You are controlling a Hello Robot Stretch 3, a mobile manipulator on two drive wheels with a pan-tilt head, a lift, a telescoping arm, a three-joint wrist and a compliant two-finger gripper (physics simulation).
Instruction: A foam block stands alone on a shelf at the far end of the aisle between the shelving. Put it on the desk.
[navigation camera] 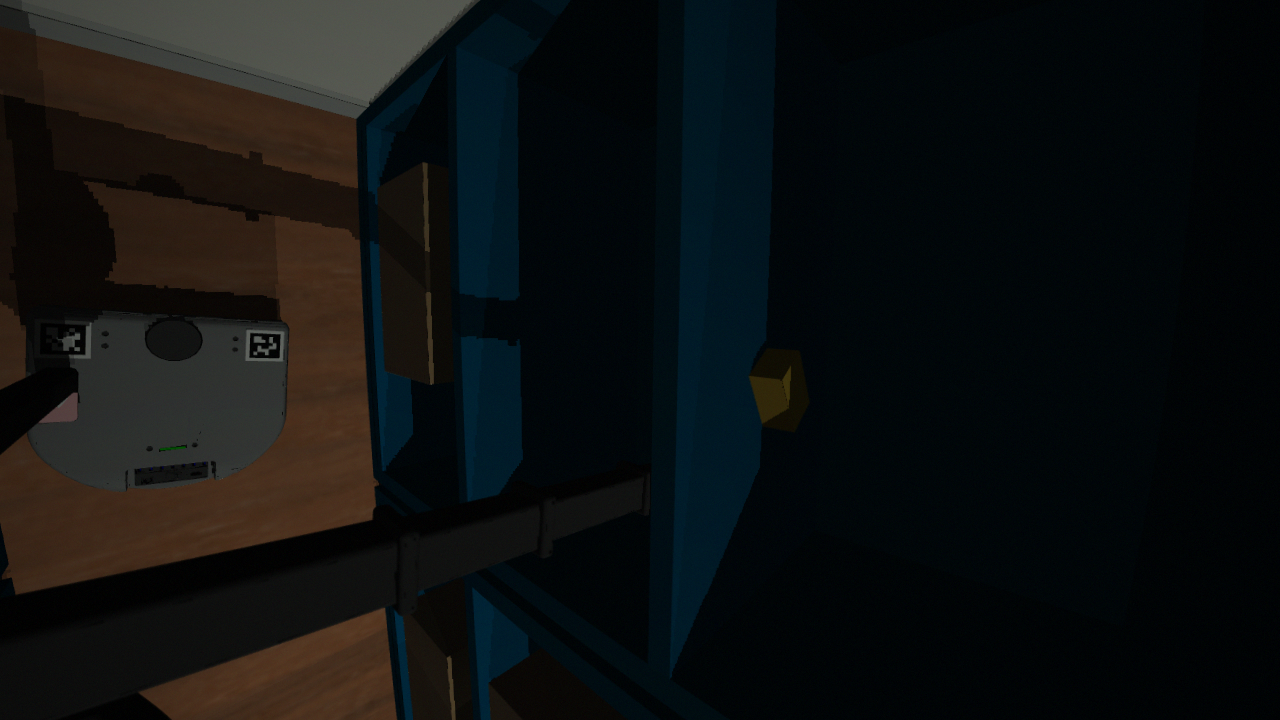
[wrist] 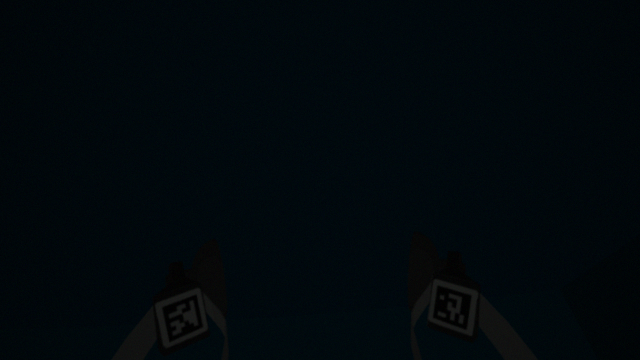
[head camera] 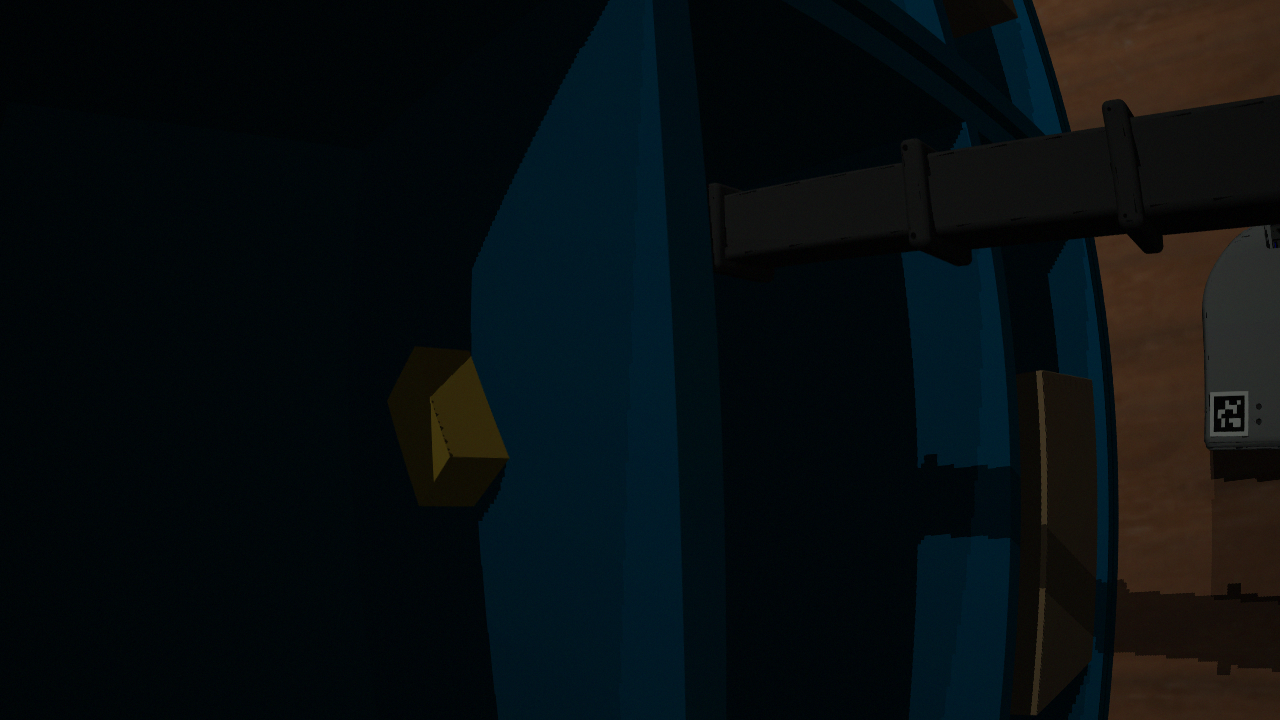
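Pixels of known places: gripper, fingertip midpoint: (wrist: 316, 262); robot's base, link origin: (navigation camera: 174, 337).
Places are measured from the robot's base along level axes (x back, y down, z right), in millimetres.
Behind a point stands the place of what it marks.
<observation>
The foam block (head camera: 474, 411) @(x 1, y -1004, z 528 mm) (navigation camera: 771, 398) @(x -1, y -1015, z 527 mm), yellow, stands on a blue shelf board (head camera: 572, 358) @(x 33, y -991, z 441 mm) (navigation camera: 720, 268) @(x -148, y -991, z 417 mm) in the head and navigation views. My gripper (wrist: 316, 262) @(x 19, y -664, z 801 mm) is open in the wrist view, its fingers wide apart with dark blue surface beyond and no block between them. In the head and navigation views my arm (head camera: 814, 214) @(x 103, y -949, z 299 mm) (navigation camera: 501, 541) @(x 107, y -952, z 187 mm) reaches into the shelving, and its far end passes out of sight behind the front edge of the block's board, on its lower side. The gripper is hidden in those two views. The desk does not show.
A long brown box (head camera: 1065, 456) @(x -49, y -261, z 370 mm) (navigation camera: 407, 277) @(x -162, y -252, z 360 mm) lies in a lower compartment. More boxes (head camera: 984, 13) (navigation camera: 546, 694) are in the neighbouring shelving. An upright divider (navigation camera: 572, 613) @(x 319, y -823, z 386 mm) runs beside the arm. My base (head camera: 1244, 340) @(x 99, y -160, z 104 mm) (navigation camera: 187, 394) @(x 94, y -160, z 19 mm) stands on the wooden floor (head camera: 1181, 53) @(x 600, y 0, z 156 mm) (navigation camera: 322, 358) @(x 37, y 0, z 263 mm).
</observation>
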